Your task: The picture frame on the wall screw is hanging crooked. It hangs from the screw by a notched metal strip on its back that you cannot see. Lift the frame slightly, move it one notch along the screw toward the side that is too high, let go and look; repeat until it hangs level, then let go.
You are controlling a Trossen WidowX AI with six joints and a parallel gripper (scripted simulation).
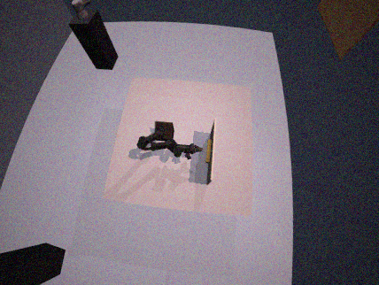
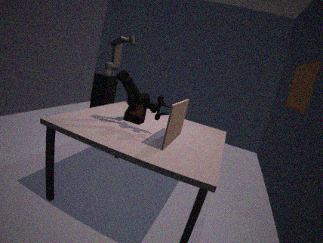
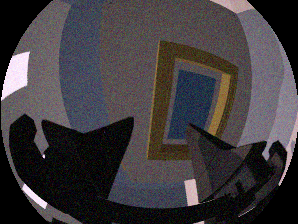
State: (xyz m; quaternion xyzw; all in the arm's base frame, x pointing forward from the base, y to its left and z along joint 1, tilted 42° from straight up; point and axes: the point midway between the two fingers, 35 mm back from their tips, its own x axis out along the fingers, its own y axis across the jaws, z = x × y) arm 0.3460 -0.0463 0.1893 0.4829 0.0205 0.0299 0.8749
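My gripper tip is now 6 cm short of the picture frame, 1 cm to the right of it and 5 cm above it. The rest, counted from my gripper tip: upright wall panel (7 cm ahead, 6 cm below).
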